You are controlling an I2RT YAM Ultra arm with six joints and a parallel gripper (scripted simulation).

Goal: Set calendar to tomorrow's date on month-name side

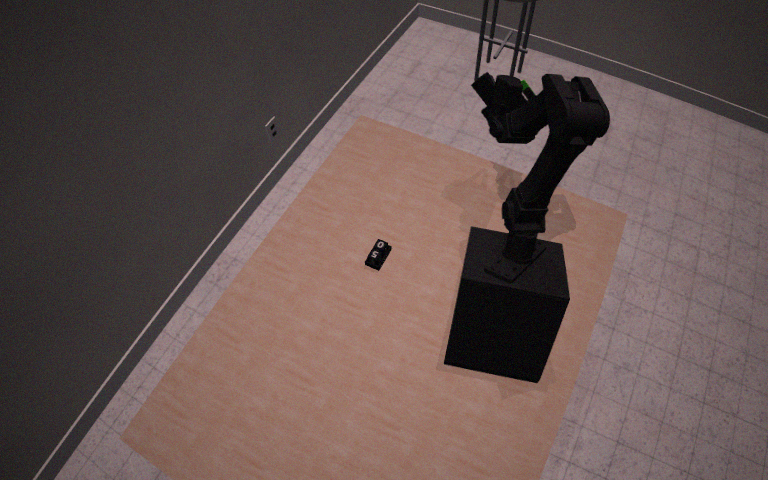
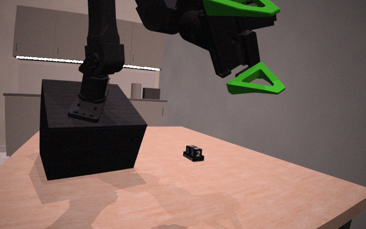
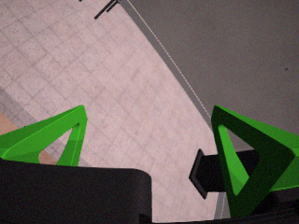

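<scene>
My hand is 47 cm to the right of the black cube, 24 cm above it and 11 cm short of it. From my hand the other things lie so: black tray (48 cm to the left, 25 cm below, 10 cm ahead).
</scene>
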